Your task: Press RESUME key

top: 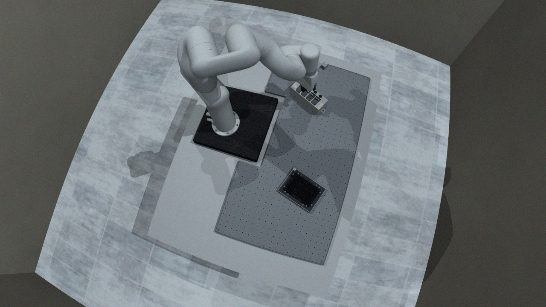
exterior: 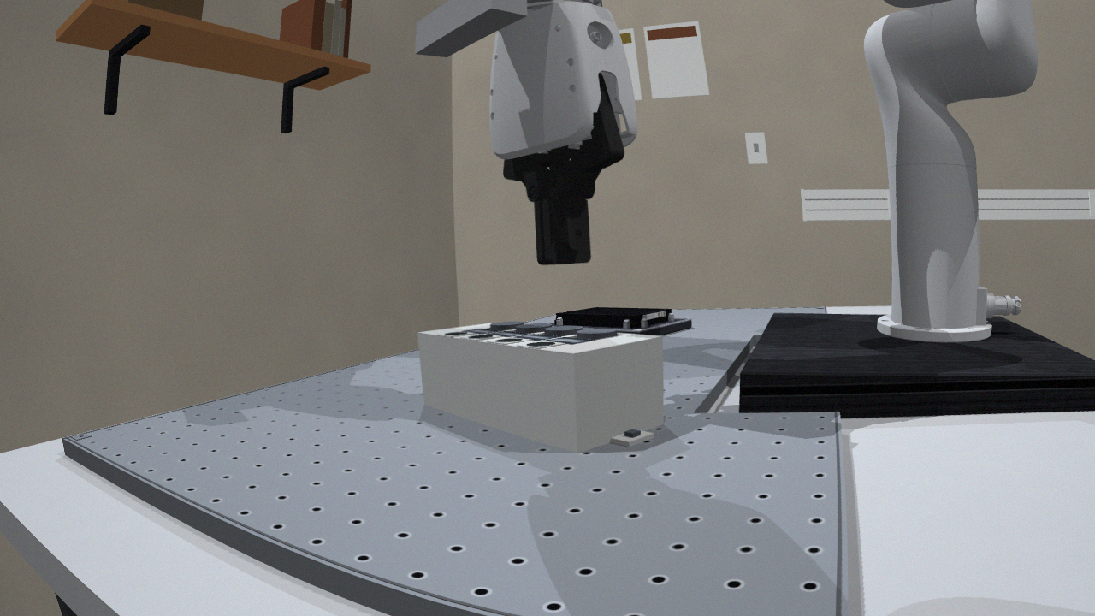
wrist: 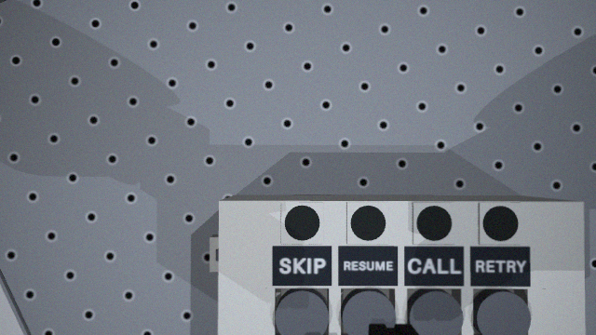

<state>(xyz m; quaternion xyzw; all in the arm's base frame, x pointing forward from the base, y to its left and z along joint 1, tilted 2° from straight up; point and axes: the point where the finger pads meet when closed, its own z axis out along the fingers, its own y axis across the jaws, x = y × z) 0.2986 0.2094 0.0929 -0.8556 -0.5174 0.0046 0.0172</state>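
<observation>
The operator panel is 20 mm ahead of my hand and 80 mm below it. Round my hand: black perforated tray (100 mm ahead, 410 mm to the right, 100 mm below).
</observation>
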